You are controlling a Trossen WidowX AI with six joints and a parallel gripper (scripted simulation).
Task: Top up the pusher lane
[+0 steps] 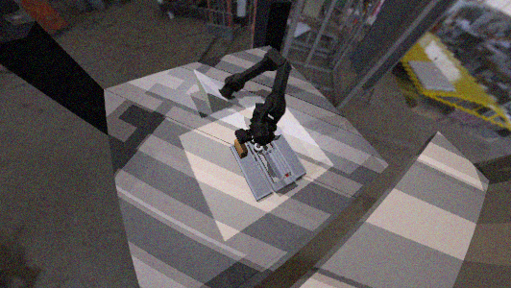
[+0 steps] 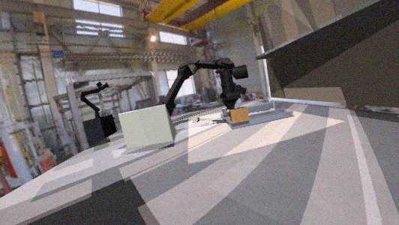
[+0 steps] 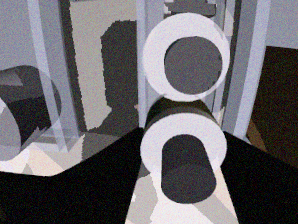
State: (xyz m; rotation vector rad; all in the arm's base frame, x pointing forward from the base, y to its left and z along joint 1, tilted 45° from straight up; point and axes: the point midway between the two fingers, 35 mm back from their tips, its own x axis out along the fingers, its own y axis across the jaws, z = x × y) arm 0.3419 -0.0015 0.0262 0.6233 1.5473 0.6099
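Now: the orange box 80 mm to the right of my gripper tip, 10 mm below it and 10 mm ahead of it. From my gripper tip the other things lie so: grey cylinder 130 mm to the left, 20 mm below, 10 mm ahead; sprung lane 150 mm ahead, 20 mm to the left, 20 mm below.
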